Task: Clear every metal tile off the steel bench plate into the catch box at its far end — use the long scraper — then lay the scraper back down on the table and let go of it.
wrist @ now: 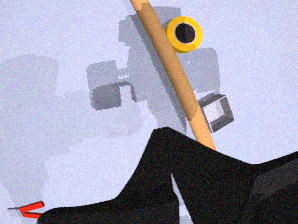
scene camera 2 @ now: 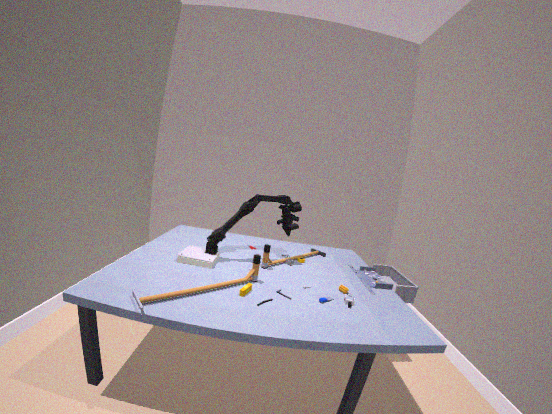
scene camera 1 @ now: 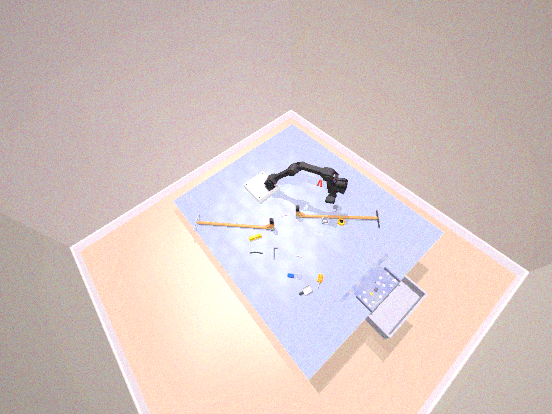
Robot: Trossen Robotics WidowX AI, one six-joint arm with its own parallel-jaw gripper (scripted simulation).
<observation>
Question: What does my gripper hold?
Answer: Nothing.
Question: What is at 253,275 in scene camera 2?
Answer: A long scraper.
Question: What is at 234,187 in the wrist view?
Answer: My gripper.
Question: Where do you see a grey cup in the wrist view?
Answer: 217,111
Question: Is my gripper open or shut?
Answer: Shut.
</observation>
